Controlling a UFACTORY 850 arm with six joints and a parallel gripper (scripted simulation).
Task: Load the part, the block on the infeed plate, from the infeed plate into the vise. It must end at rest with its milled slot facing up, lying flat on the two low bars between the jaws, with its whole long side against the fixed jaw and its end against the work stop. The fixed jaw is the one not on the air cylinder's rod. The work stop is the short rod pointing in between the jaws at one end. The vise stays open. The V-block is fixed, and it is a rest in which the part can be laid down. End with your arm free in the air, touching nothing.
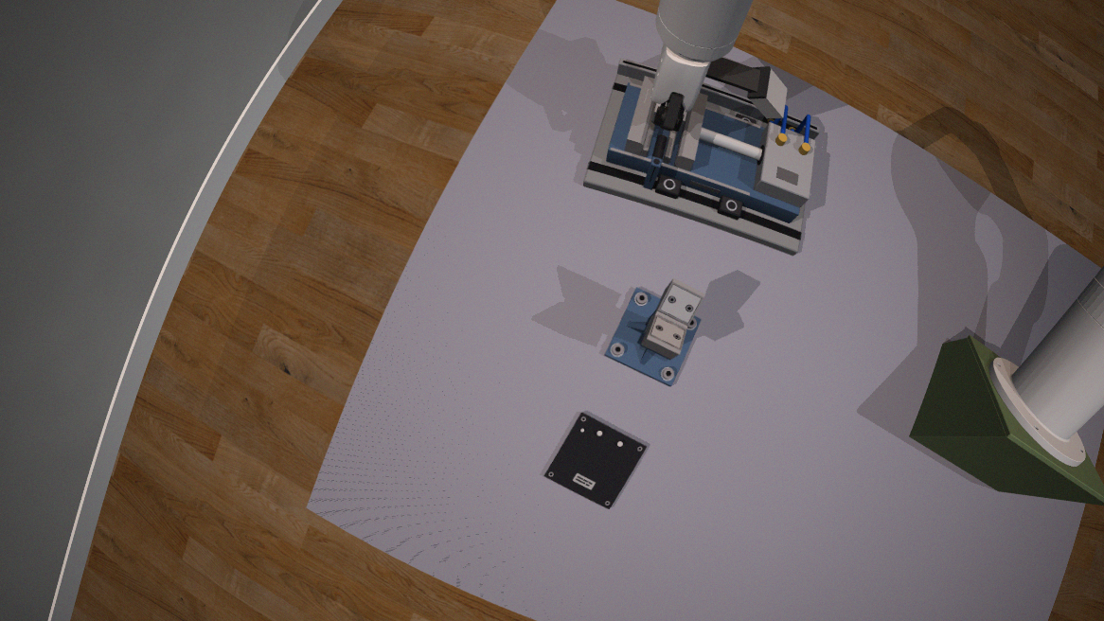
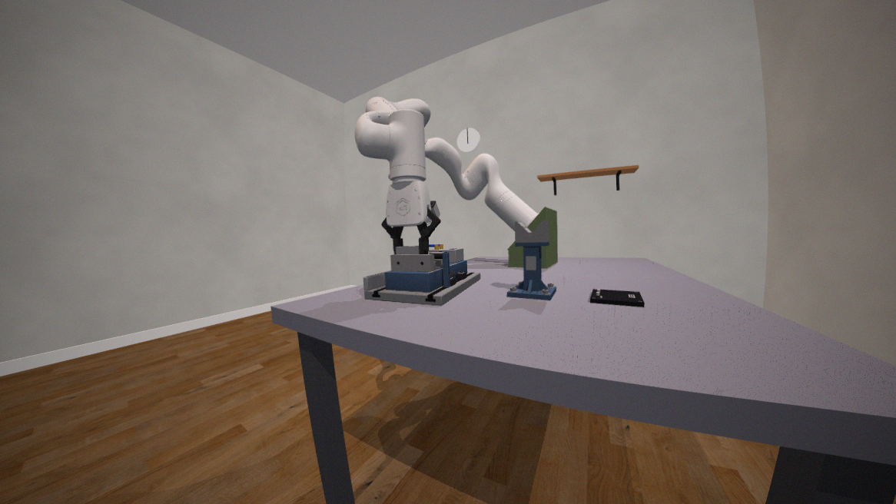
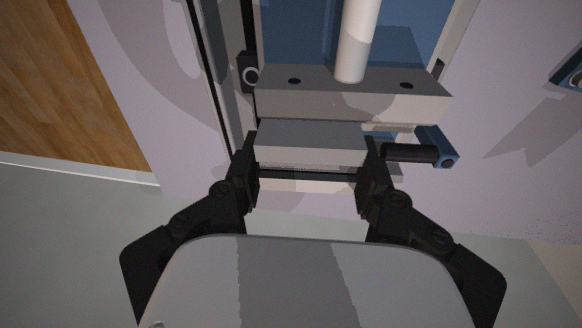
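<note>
The part is right at my hand. The rest, counted from my hand: moving jaw 3 cm behind, 2 cm to the left, 3 cm below; then work stop 7 cm to the left, 2 cm below; then fixed jaw 3 cm ahead, 2 cm to the left, 3 cm below.
</note>
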